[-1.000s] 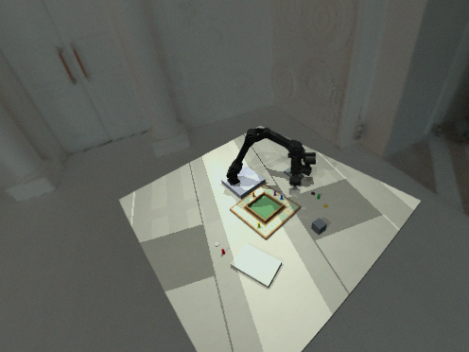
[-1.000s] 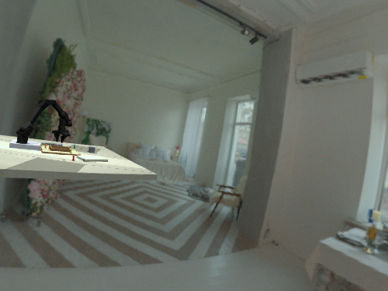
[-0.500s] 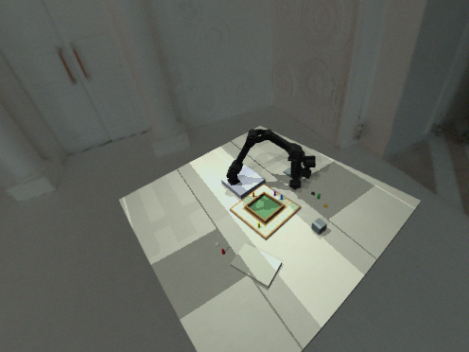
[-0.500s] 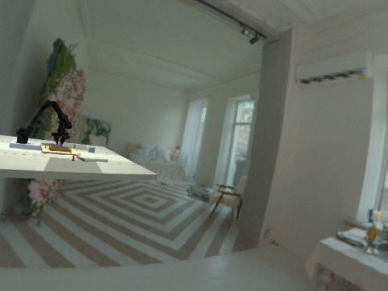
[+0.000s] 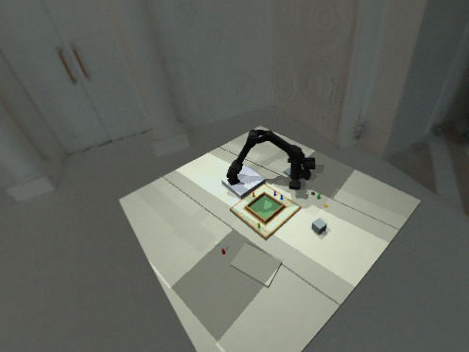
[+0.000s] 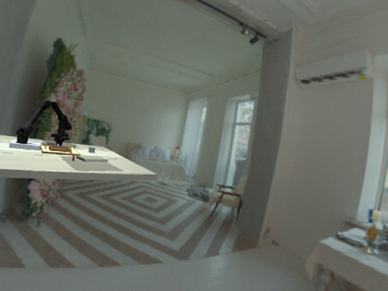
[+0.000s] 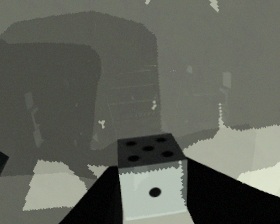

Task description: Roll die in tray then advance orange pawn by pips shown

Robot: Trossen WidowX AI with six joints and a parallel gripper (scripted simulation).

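Right now the orange pawn is 25 cm to the right of my gripper tip, 7 cm behind it and 2 cm above it. The rest, counted from my gripper tip: blue pawn (12 cm to the right, 4 cm ahead, 2 cm above); then small grey plate (11 cm behind, 7 cm to the left); then white die (right at my gripper tip).
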